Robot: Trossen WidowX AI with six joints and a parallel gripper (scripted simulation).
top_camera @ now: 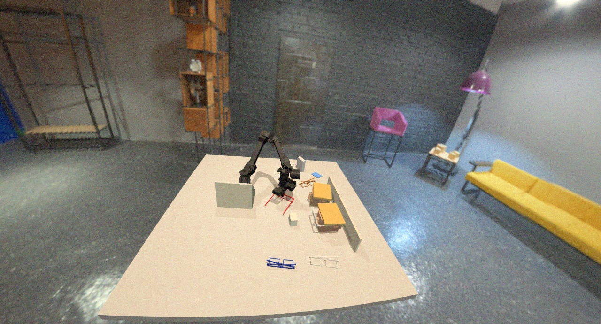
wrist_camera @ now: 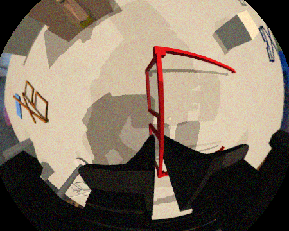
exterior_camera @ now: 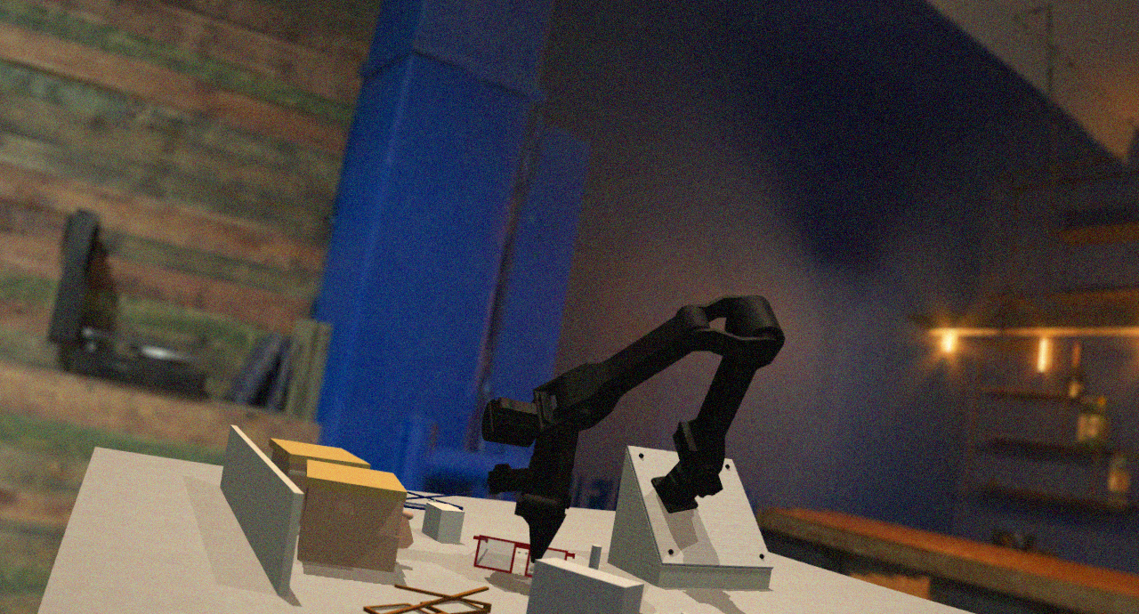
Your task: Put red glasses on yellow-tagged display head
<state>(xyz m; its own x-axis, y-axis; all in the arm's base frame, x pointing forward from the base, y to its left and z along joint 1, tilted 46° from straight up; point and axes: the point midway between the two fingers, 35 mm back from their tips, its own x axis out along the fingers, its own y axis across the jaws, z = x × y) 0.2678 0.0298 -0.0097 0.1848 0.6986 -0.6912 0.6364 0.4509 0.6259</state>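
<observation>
The red glasses lies 50 mm behind my gripper tip and 70 mm to the right of it. Round my gripper tip: long grey wall 350 mm ahead, 190 mm to the right, 30 mm above; then blue tag 360 mm ahead, 280 mm to the left, 20 mm below.
</observation>
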